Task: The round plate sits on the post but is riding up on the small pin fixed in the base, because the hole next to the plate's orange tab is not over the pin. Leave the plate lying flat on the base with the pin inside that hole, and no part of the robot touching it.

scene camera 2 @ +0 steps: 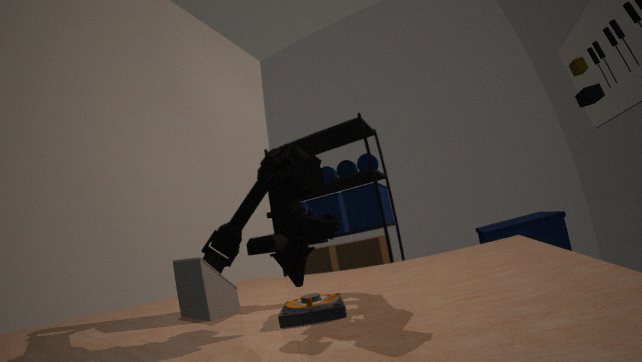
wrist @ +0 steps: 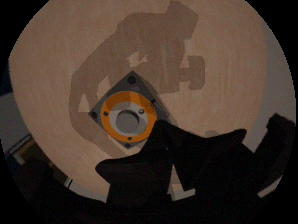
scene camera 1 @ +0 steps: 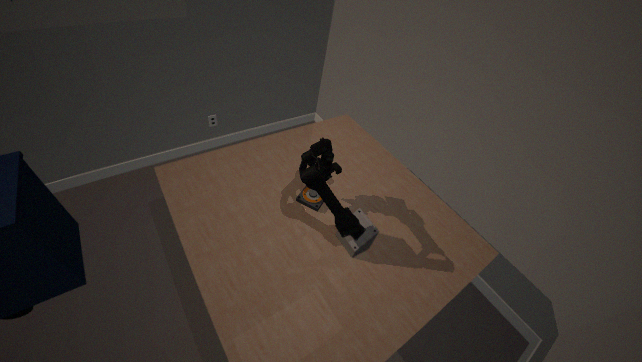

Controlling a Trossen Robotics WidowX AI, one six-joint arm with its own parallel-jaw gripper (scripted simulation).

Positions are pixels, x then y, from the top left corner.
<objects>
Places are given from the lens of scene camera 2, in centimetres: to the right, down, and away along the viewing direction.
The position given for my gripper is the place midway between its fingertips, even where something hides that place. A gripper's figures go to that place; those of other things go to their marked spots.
my gripper point(scene camera 2: 299, 286): -4, 20, 46
square base point(scene camera 2: 287, 318): -6, 25, 44
</objects>
